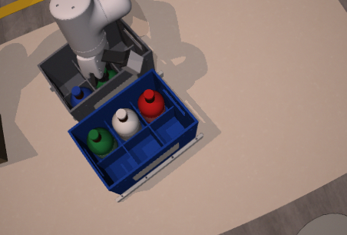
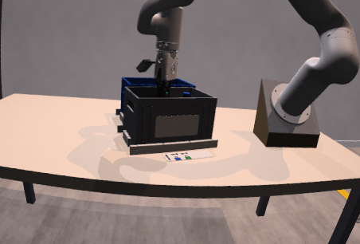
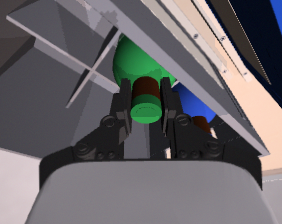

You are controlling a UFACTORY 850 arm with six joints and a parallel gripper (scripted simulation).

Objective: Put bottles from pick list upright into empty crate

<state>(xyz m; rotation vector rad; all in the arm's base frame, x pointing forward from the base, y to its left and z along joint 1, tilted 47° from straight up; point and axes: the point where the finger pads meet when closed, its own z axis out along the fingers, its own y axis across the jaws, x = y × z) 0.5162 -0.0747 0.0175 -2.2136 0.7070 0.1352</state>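
The green-label bottle lies 70 mm below my hand. Round my hand: white bottle (130 mm to the right, 70 mm below); then blue-label bottle (90 mm behind, 20 mm to the right, 70 mm below); then grey crate (10 mm behind, 40 mm to the left, 80 mm below).
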